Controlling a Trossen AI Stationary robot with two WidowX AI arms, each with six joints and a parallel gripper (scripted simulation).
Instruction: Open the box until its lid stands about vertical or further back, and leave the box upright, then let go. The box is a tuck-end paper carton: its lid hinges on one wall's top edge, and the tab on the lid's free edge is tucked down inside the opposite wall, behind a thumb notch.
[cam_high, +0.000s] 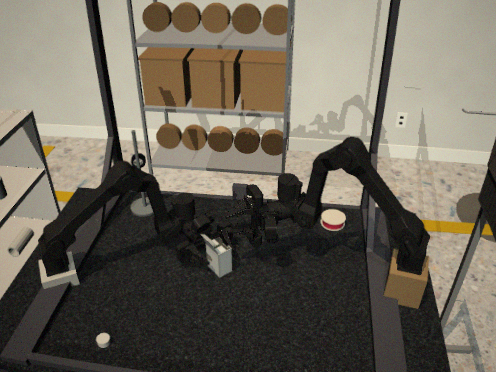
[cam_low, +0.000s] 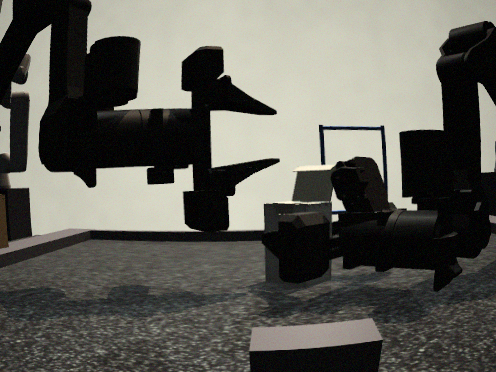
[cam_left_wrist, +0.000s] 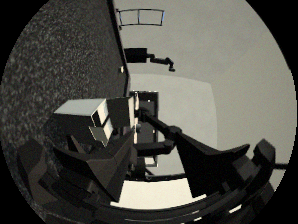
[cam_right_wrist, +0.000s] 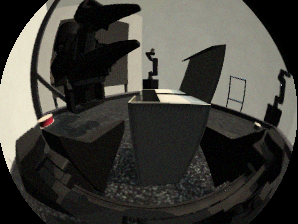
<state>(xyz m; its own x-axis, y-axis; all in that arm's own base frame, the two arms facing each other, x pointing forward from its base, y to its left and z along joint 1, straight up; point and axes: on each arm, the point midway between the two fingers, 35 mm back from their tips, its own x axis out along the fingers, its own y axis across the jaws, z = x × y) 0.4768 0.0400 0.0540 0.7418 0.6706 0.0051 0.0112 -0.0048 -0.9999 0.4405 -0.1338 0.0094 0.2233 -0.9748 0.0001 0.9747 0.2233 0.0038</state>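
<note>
Now: the box 20 mm ahead of my right hand, 20 mm above it and 10 mm to the left of it.
</note>
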